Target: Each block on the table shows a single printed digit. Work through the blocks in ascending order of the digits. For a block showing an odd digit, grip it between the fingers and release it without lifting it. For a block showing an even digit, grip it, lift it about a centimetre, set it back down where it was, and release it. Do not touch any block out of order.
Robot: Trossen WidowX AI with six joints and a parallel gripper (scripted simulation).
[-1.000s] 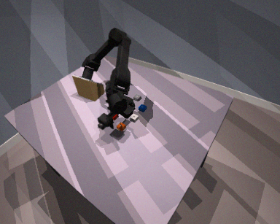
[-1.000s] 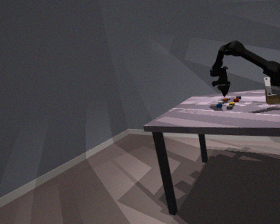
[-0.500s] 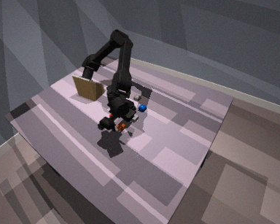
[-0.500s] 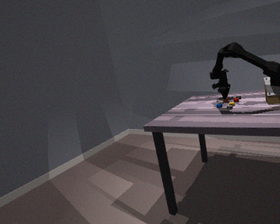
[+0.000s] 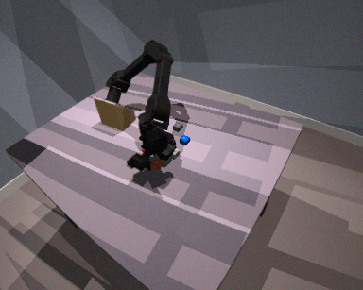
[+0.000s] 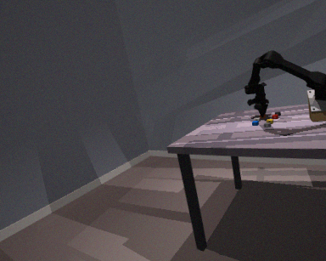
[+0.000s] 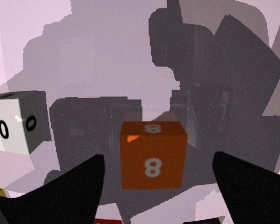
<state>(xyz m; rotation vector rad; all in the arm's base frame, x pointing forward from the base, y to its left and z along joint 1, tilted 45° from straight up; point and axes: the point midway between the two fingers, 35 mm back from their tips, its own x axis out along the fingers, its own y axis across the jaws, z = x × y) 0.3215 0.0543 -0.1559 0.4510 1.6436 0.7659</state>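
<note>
My gripper tip is now 10 mm short of the white block and 90 mm to the right of it. The rest, counted from my gripper tip: orange block 10 mm to the left; black block 80 mm behind, 50 mm to the right; red block 80 mm behind, 30 mm to the left.
</note>
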